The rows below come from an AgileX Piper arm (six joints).
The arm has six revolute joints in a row. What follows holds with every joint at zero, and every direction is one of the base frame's. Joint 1 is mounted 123 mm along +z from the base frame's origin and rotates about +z. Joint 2 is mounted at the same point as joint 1 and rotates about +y. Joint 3 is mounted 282.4 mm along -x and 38.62 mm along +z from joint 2 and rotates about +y. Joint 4 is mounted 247.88 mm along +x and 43.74 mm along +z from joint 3 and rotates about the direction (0.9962, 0, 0.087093). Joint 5 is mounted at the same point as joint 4 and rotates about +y. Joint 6 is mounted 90.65 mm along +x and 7.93 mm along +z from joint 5 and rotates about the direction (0.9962, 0, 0.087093). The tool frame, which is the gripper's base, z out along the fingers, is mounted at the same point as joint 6; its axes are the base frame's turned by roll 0, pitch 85.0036 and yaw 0 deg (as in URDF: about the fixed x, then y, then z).
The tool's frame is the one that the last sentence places.
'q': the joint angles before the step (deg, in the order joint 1, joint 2, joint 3, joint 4, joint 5, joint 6). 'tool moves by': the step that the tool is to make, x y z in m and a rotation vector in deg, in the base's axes. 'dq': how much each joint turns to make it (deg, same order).
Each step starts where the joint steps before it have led.
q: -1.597, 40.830, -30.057, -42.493, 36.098, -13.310
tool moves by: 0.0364, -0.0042, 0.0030, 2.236, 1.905, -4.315
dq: 0.004, 10.591, -5.059, -4.459, 0.247, 8.994
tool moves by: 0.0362, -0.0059, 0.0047, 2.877, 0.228, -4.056
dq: -1.200, 9.267, -6.225, -1.275, -0.237, 5.830
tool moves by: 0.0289, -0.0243, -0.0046, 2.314, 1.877, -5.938
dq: -5.971, 8.400, -5.306, 1.574, -1.121, 0.551
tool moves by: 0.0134, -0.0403, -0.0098, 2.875, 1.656, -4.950
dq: -9.765, 6.268, -3.608, 6.289, -3.944, -6.627
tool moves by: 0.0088, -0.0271, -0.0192, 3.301, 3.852, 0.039
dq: -6.184, 5.680, -2.012, 9.515, -2.807, -11.846
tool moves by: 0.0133, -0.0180, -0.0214, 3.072, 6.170, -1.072
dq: -2.203, 6.764, -3.482, 4.273, 2.663, -5.386
